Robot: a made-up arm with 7 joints. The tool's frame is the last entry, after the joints.
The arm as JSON. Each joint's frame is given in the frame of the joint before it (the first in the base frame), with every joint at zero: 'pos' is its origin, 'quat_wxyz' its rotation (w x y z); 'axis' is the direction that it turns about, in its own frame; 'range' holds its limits. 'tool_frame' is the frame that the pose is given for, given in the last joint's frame.
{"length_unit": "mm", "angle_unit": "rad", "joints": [
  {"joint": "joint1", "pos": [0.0, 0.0, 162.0], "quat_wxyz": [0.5, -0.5, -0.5, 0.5], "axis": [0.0, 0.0, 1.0], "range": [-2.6, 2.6]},
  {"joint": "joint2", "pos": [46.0, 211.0, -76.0], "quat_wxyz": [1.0, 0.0, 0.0, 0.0], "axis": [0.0, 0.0, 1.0], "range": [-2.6, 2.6]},
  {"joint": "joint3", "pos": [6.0, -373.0, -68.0], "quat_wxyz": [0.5, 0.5, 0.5, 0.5], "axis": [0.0, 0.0, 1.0], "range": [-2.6, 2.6]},
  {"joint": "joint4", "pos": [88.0, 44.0, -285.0], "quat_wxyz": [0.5, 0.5, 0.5, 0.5], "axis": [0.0, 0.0, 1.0], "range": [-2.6, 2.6]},
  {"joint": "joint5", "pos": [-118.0, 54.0, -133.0], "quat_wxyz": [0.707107, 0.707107, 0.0, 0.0], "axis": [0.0, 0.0, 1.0], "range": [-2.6, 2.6]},
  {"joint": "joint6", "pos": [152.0, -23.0, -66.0], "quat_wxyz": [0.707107, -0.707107, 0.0, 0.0], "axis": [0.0, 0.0, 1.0], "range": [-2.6, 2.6]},
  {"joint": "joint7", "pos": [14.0, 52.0, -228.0], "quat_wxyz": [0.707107, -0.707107, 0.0, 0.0], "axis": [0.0, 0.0, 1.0], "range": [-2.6, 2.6]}
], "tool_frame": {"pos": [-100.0, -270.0, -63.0], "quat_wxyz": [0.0, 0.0, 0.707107, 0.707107]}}
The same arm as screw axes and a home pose.
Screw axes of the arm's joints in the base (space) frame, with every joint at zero. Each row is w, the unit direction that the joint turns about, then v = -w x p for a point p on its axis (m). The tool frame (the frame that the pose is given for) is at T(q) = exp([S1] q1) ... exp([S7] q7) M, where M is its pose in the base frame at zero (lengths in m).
S1 = (-1, 0, 0, 0.0000, -0.1620, 0.0000)
S2 = (-1, 0, 0, 0.0000, 0.0490, 0.0460)
S3 = (0, 1, 0, -0.3240, 0.0000, 0.1440)
S4 = (0, 0, -1, 0.2330, 0.1000, 0.0000)
S5 = (0, -1, 0, 0.3690, 0.0000, -0.2180)
S6 = (0, 0, -1, 0.1130, 0.0660, 0.0000)
S7 = (0, 1, 0, -0.6200, 0.0000, 0.0520)
M: xyz 0.1520 -0.1240 0.3500 (m) rpy 0.00 0.00 0.00 (deg, as in URDF)
Joint limits (deg, base to tool): -148.97..148.97 -148.97..148.97 -148.97..148.97 -148.97..148.97 -148.97..148.97 -148.97..148.97 -148.97..148.97

